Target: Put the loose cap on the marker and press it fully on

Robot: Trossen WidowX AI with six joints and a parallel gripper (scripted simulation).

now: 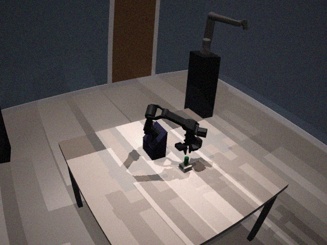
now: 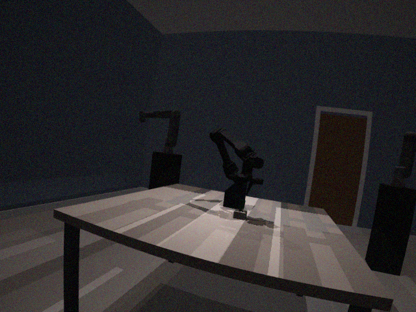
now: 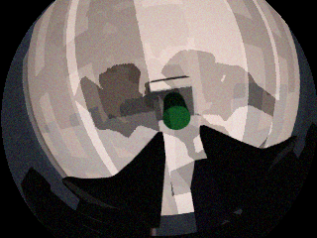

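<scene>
Right now my gripper tip is 5 cm above the green cap. Round my gripper tip: grey holder block: 11 cm below.
</scene>
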